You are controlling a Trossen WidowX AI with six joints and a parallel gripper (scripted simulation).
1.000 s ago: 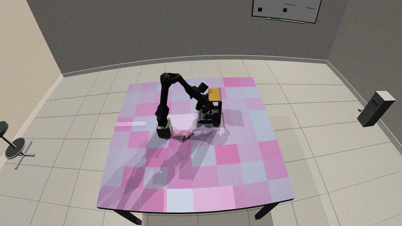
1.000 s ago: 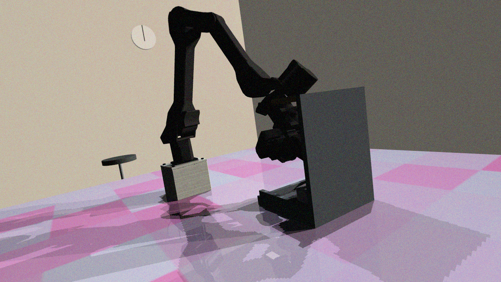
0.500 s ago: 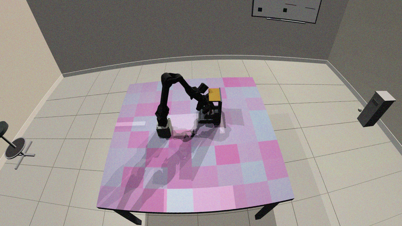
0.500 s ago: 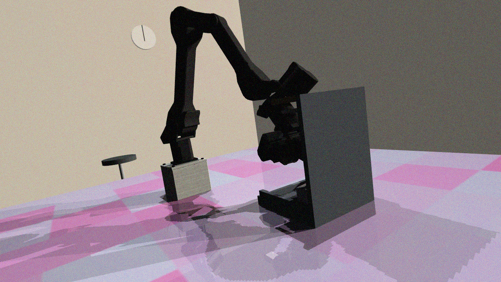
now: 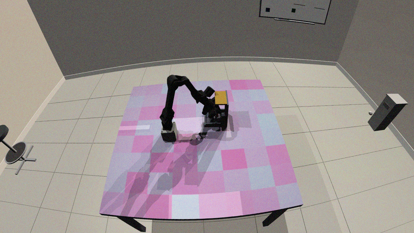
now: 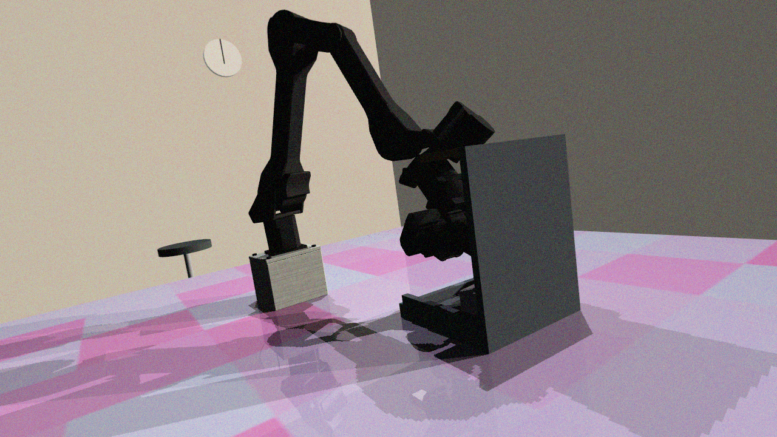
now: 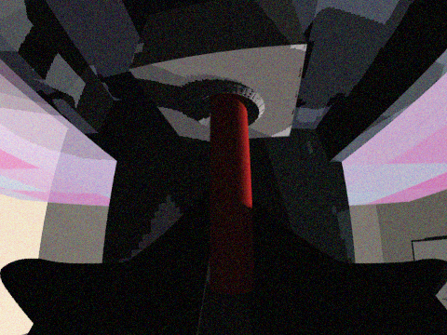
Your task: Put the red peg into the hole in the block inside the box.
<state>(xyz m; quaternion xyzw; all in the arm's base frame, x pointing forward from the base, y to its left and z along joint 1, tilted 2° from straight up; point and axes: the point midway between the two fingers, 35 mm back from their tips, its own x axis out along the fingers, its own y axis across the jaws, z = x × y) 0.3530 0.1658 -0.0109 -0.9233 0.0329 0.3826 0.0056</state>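
Now: the red peg 3 cm behind my gripper tip and 1 cm below it. The rest, counted from my gripper tip: orange roof: 15 cm above, 1 cm behind.
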